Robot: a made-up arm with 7 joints. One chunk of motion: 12 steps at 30 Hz.
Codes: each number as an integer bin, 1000 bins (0 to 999) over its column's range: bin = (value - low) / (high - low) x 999, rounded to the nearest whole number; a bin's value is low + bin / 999 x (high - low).
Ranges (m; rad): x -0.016..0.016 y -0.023..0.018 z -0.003..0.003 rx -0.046..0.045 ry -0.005..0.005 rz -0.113..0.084
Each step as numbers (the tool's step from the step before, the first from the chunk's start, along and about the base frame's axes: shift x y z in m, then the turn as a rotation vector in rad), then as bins.
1 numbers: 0.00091 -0.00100 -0.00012 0.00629 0.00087 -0.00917
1 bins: 528 536 480 574 586 527
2 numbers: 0.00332 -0.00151 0.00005 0.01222 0.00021 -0.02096
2 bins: 603 524 508 639 520 467
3 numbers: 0.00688 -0.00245 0.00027 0.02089 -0.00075 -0.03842
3 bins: 714 501 544 734 425 378
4 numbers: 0.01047 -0.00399 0.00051 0.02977 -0.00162 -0.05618
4 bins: 826 463 584 832 338 288
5 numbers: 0.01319 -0.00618 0.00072 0.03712 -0.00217 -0.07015
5 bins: 911 410 619 912 283 217
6 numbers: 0.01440 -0.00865 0.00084 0.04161 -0.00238 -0.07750
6 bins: 949 350 639 962 262 180
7 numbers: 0.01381 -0.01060 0.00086 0.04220 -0.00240 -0.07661
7 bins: 931 302 643 968 260 185
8 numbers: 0.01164 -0.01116 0.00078 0.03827 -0.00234 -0.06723
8 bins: 863 288 629 925 266 232
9 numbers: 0.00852 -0.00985 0.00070 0.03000 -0.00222 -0.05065
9 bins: 765 320 616 834 278 316
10 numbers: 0.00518 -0.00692 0.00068 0.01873 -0.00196 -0.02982
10 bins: 661 392 613 711 304 422
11 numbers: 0.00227 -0.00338 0.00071 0.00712 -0.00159 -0.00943
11 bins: 570 478 618 583 341 525
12 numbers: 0.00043 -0.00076 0.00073 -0.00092 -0.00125 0.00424
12 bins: 513 542 621 495 375 595
